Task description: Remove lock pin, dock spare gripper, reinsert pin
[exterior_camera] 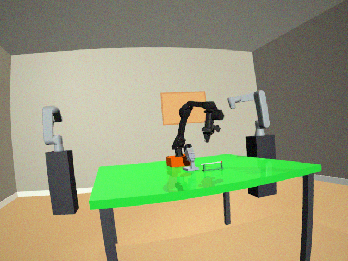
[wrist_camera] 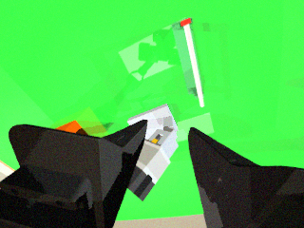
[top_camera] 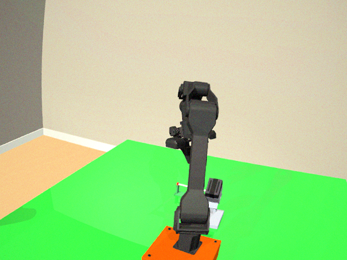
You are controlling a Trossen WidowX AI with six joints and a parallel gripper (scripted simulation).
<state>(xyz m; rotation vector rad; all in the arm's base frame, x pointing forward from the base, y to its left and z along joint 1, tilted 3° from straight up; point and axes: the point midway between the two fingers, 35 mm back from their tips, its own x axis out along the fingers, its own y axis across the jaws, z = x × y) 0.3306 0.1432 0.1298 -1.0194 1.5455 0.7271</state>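
The pin cradle is 5 cm ahead of my gripper tip, 1 cm to the left of it and 15 cm below it. Also, from my gripper tip: socket: 5 cm behind, 11 cm to the right, 12 cm below; spare gripper: 7 cm behind, 11 cm to the right, 6 cm below.
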